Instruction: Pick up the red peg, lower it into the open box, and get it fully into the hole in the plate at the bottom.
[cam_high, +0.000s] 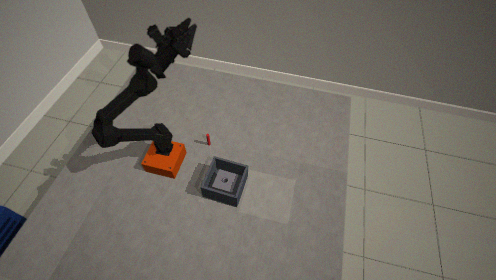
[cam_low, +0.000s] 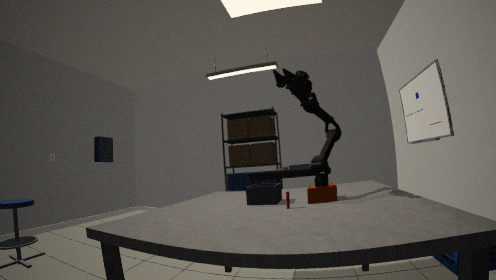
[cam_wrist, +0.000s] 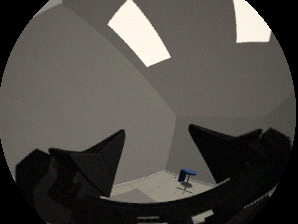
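The red peg is 60 cm below my gripper tip, 5 cm to the right of it and 1 cm ahead of it. The rest, counted from my gripper tip: grey bottom plate (59 cm below, 25 cm to the right, 15 cm ahead); dark box (61 cm below, 25 cm to the right, 15 cm ahead).
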